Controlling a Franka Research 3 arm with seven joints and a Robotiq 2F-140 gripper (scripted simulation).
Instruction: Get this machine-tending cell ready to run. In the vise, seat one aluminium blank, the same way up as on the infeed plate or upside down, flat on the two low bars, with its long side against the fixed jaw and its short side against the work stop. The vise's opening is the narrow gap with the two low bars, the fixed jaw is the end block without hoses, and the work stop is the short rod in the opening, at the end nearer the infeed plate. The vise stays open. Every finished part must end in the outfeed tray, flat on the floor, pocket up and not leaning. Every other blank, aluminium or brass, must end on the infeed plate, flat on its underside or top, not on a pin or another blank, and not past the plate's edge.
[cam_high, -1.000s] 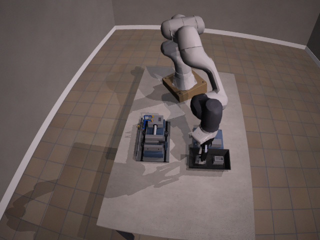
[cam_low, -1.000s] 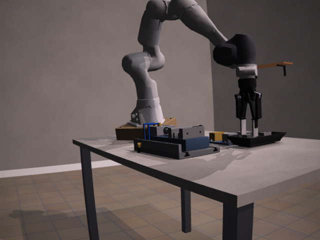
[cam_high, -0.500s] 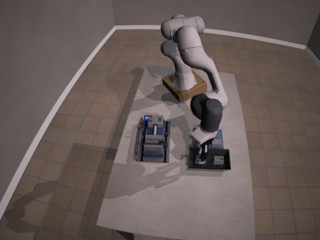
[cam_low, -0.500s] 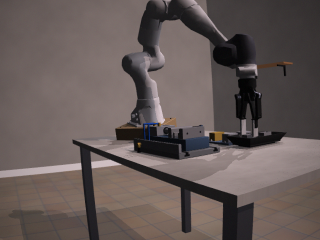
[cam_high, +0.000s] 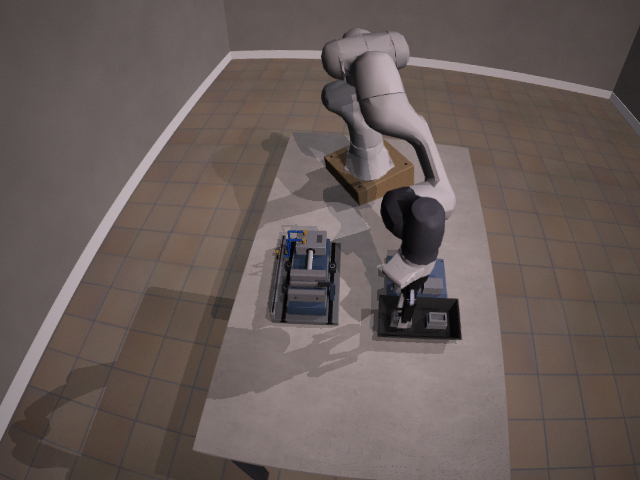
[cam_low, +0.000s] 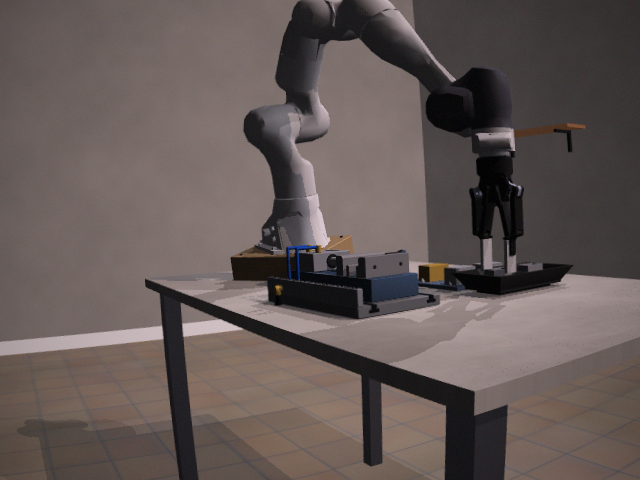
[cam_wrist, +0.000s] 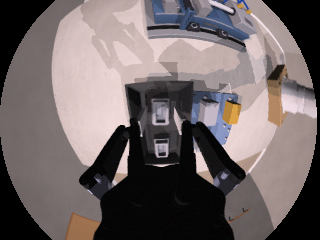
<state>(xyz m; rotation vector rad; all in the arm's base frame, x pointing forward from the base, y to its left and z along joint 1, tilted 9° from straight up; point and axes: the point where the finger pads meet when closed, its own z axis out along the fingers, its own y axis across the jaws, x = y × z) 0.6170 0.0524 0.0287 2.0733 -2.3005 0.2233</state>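
Right now my hand is 21 cm past the brass blank, 5 cm above it and 3 cm to the right of it. Round my hand: dark rail 35 cm to the right, 16 cm behind, 4 cm below.
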